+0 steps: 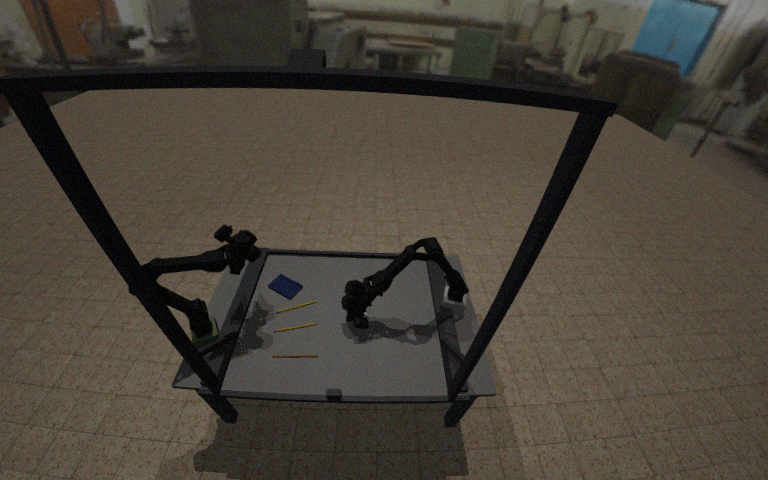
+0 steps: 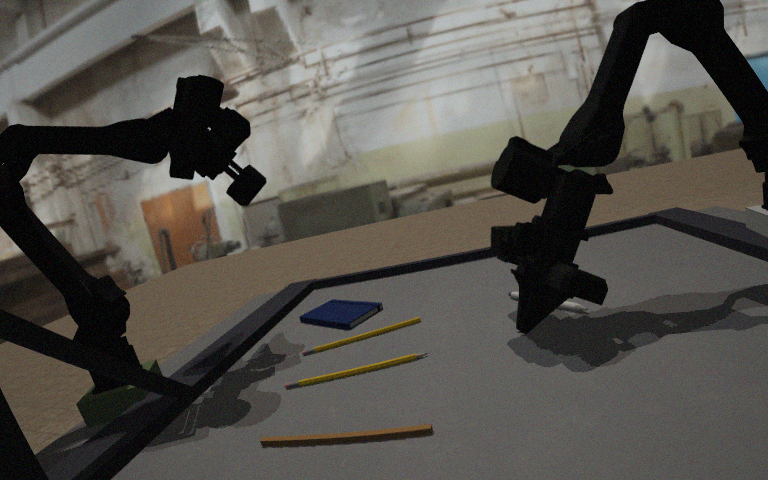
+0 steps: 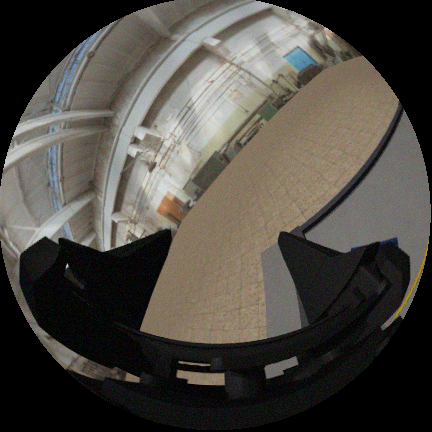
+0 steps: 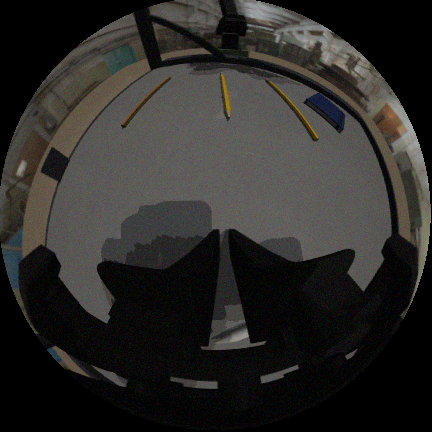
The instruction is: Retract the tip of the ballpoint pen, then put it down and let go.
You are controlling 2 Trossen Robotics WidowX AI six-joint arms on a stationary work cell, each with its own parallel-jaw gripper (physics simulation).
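Seen in the pictures: left gripper, fingertip midpoint: [image 2: 231, 166] [image 3: 226, 236]; right gripper, fingertip midpoint: [image 1: 346, 320] [image 2: 521, 331] [image 4: 223, 234]; left arm's base at its link origin: [image 1: 203, 329] [image 4: 229, 48]; right arm's base at its link origin: [image 1: 455, 295].
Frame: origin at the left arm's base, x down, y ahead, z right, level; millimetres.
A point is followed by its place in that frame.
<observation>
The white ballpoint pen [image 2: 573, 306] @(y 634, x 32, z 224 mm) [image 4: 229, 328] @(y 634, x 36, z 226 mm) lies low at the grey table [image 1: 382, 367] @(y 573, x 40, z 469 mm) [image 2: 454, 405] @(y 408, x 40, z 280 mm), crosswise between my right fingers; most of it is hidden behind them. My right gripper [image 1: 360, 323] @(y 552, x 39, z 209 mm) [image 2: 525, 329] @(y 552, x 39, z 209 mm) [image 4: 223, 234] @(y 552, x 39, z 209 mm) points down at the table's middle and is shut on the pen, fingertips at the surface. My left gripper [image 1: 241, 250] [image 3: 226, 236] @(y 259, x -283, z -177 mm) is open and empty, held high over the table's far left corner, facing out toward the floor.
A blue notebook [image 1: 285, 286] @(y 379, x 28, z -90 mm) [image 2: 341, 312] @(y 381, x 28, z -79 mm) [image 4: 326, 109] @(y 399, x 28, z -61 mm) lies at the back left. Two yellow pencils [image 1: 296, 307] @(y 384, x 36, z 43 mm) [image 2: 363, 335] @(y 386, x 34, z 43 mm) [image 1: 294, 327] @(y 340, x 34, z 139 mm) [image 2: 355, 370] @(y 345, x 34, z 142 mm) and a wooden stick [image 1: 294, 355] @(y 294, x 33, z 261 mm) [image 2: 346, 435] @(y 301, x 33, z 266 mm) lie on the left half. A dark frame borders the table.
</observation>
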